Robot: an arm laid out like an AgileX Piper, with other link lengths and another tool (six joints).
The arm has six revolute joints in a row. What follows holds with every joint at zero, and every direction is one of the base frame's.
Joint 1 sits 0.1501 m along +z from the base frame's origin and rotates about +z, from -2.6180 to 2.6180 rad.
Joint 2 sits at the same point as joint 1 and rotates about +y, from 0.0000 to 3.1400 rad.
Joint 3 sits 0.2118 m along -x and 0.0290 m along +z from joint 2 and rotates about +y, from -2.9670 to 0.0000 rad.
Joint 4 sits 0.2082 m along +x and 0.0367 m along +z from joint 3 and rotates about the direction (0.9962, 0, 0.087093), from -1.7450 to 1.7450 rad.
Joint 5 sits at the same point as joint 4 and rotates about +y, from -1.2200 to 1.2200 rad.
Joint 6 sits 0.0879 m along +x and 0.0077 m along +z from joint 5 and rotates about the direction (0.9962, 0, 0.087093), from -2.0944 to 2.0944 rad.
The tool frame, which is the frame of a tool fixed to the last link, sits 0.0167 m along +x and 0.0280 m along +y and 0.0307 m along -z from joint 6; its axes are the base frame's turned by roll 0.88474, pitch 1.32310 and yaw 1.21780 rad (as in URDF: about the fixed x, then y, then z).
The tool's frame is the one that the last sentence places.
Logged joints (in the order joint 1, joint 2, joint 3, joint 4, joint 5, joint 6), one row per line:
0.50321, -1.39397, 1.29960, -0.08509, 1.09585, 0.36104
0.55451, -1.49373, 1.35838, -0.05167, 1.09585, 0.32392
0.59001, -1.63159, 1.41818, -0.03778, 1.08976, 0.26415
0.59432, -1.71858, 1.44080, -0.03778, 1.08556, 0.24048
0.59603, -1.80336, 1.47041, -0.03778, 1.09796, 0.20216
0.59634, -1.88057, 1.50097, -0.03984, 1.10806, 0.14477
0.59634, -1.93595, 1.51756, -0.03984, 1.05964, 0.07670
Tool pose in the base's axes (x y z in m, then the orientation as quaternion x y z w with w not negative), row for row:
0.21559, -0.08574, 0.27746, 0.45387, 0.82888, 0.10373, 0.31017
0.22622, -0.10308, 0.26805, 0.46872, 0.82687, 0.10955, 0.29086
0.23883, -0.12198, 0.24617, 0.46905, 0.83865, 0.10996, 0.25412
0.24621, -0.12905, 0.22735, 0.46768, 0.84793, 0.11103, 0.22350
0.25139, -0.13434, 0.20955, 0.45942, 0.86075, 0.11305, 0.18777
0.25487, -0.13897, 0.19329, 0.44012, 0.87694, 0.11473, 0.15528
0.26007, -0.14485, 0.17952, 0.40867, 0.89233, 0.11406, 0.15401
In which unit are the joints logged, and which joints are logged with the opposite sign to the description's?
The joints are logged in radians. Opposite sign: joint 1, joint 2, joint 3.
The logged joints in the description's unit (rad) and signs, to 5 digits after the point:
-0.50321, 1.39397, -1.29960, -0.08509, 1.09585, 0.36104
-0.55451, 1.49373, -1.35838, -0.05167, 1.09585, 0.32392
-0.59001, 1.63159, -1.41818, -0.03778, 1.08976, 0.26415
-0.59432, 1.71858, -1.44080, -0.03778, 1.08556, 0.24048
-0.59603, 1.80336, -1.47041, -0.03778, 1.09796, 0.20216
-0.59634, 1.88057, -1.50097, -0.03984, 1.10806, 0.14477
-0.59634, 1.93595, -1.51756, -0.03984, 1.05964, 0.07670

